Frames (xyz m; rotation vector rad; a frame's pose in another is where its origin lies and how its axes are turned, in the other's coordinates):
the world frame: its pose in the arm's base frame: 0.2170 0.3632 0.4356 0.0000 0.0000 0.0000
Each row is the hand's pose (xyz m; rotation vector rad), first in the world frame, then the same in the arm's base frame.
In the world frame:
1: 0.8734 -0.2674 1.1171 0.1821 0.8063 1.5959
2: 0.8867 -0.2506 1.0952 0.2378 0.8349 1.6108
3: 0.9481 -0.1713 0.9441 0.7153 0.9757 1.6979
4: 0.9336 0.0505 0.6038 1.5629 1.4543 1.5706
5: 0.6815 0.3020 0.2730 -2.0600 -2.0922 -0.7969
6: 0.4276 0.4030 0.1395 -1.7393 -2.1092 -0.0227
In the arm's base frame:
1: 1.0904 0.0958 1.5527 0.1821 0.8063 1.5959
2: 1.1037 0.1126 1.5308 0.2378 0.8349 1.6108
3: 1.1651 0.1919 1.3797 0.7153 0.9757 1.6979
4: 1.1506 0.4137 1.0394 1.5629 1.4543 1.5706
5: 0.8985 0.6652 0.7086 -2.0600 -2.0922 -0.7969
6: 0.6446 0.7662 0.5751 -1.7393 -2.1092 -0.0227

